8 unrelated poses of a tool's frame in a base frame.
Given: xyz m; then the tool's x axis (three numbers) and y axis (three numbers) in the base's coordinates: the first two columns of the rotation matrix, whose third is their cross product.
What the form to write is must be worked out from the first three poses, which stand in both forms.
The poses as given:
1: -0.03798 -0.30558 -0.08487 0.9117 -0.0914 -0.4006 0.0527 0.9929 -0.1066
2: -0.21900 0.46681 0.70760 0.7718 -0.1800 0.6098 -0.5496 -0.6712 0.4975
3: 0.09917 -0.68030 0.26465 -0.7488 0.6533 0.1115 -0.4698 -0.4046 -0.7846
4: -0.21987 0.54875 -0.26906 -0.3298 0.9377 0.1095 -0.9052 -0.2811 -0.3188
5: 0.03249 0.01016 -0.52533 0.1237 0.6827 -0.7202 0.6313 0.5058 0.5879
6: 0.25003 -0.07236 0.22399 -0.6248 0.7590 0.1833 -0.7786 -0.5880 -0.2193
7: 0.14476 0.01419 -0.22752 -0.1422 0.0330 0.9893 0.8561 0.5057 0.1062
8: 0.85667 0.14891 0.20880 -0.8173 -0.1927 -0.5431 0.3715 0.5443 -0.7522
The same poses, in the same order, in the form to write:
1: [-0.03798 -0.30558 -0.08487], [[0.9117 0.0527 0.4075], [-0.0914 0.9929 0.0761], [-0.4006 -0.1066 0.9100]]
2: [-0.21900 0.46681 0.70760], [[0.7718 -0.5496 0.3197], [-0.1800 -0.6712 -0.7191], [0.6098 0.4975 -0.6170]]
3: [0.09917 -0.68030 0.26465], [[-0.7488 -0.4698 -0.4675], [0.6533 -0.4046 -0.6399], [0.1115 -0.7846 0.6099]]
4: [-0.21987 0.54875 -0.26906], [[-0.3298 -0.9052 -0.2682], [0.9377 -0.2811 -0.2043], [0.1095 -0.3188 0.9415]]
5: [0.03249 0.01016 -0.52533], [[0.1237 0.6313 0.7656], [0.6827 0.5058 -0.5274], [-0.7202 0.5879 -0.3684]]
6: [0.25003 -0.07236 0.22399], [[-0.6248 -0.7786 -0.0587], [0.7590 -0.5880 -0.2797], [0.1833 -0.2193 0.9583]]
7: [0.14476 0.01419 -0.22752], [[-0.1422 0.8561 -0.4968], [0.0330 0.5057 0.8620], [0.9893 0.1062 -0.1002]]
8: [0.85667 0.14891 0.20880], [[-0.8173 0.3715 0.4406], [-0.1927 0.5443 -0.8165], [-0.5431 -0.7522 -0.3733]]
